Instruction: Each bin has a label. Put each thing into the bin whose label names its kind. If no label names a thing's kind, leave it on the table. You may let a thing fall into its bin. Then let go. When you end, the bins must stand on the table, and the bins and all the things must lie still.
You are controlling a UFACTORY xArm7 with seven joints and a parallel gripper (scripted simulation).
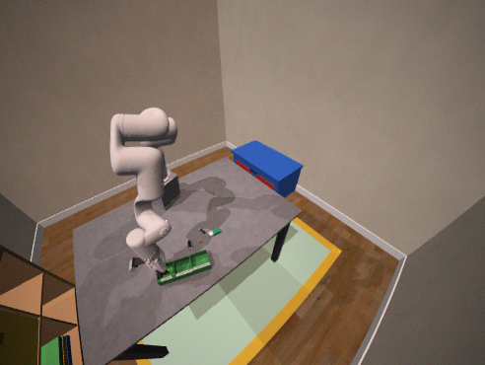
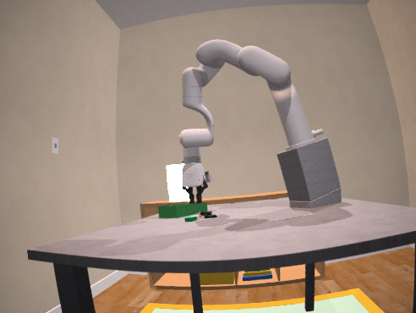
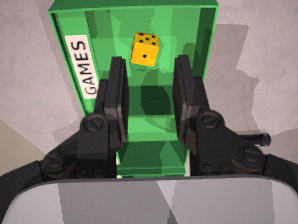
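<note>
My hand is 200 mm to the right of the yellow nut, 90 mm past it and 60 mm above it. The rest, counted from my hand: black cylinder 150 mm to the left, 90 mm behind, 50 mm below; green three-compartment bin 80 mm to the left, 40 mm below, 20 mm ahead; small black object 240 mm to the left, 140 mm behind, 60 mm below.
</note>
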